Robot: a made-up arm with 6 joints. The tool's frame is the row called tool.
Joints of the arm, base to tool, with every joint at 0 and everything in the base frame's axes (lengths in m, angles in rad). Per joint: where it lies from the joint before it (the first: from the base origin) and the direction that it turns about. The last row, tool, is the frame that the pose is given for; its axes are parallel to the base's.
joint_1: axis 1 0 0 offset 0 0 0.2
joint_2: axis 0 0 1 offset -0.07 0.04 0.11
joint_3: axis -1 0 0 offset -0.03 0.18 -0.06
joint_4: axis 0 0 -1 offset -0.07 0.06 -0.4
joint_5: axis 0 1 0 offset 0.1 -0.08 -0.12
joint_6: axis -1 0 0 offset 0.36 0.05 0.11
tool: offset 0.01 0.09 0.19
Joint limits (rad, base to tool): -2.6..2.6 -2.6..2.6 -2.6..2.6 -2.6..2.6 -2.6..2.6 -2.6..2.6
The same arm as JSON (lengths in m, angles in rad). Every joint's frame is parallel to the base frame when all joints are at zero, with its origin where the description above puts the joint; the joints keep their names.
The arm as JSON. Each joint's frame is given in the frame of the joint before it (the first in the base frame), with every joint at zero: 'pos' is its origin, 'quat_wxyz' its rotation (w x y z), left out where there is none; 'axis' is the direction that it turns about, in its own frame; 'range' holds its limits. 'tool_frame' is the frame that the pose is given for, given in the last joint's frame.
{
  "length_unit": "m",
  "angle_unit": "rad",
  "joints": [
    {
      "joint": "joint_1",
      "pos": [
        0.0,
        0.0,
        0.2
      ],
      "axis": "+x",
      "range": [
        -2.6,
        2.6
      ]
    },
    {
      "joint": "joint_2",
      "pos": [
        -0.07,
        0.04,
        0.11
      ],
      "axis": "+z",
      "range": [
        -2.6,
        2.6
      ]
    },
    {
      "joint": "joint_3",
      "pos": [
        -0.03,
        0.18,
        -0.06
      ],
      "axis": "-x",
      "range": [
        -2.6,
        2.6
      ]
    },
    {
      "joint": "joint_4",
      "pos": [
        -0.07,
        0.06,
        -0.4
      ],
      "axis": "-z",
      "range": [
        -2.6,
        2.6
      ]
    },
    {
      "joint": "joint_5",
      "pos": [
        0.1,
        -0.08,
        -0.12
      ],
      "axis": "+y",
      "range": [
        -2.6,
        2.6
      ]
    },
    {
      "joint": "joint_6",
      "pos": [
        0.36,
        0.05,
        0.11
      ],
      "axis": "-x",
      "range": [
        -2.6,
        2.6
      ]
    }
  ],
  "tool_frame": {
    "pos": [
      0.01,
      0.09,
      0.19
    ]
  }
}

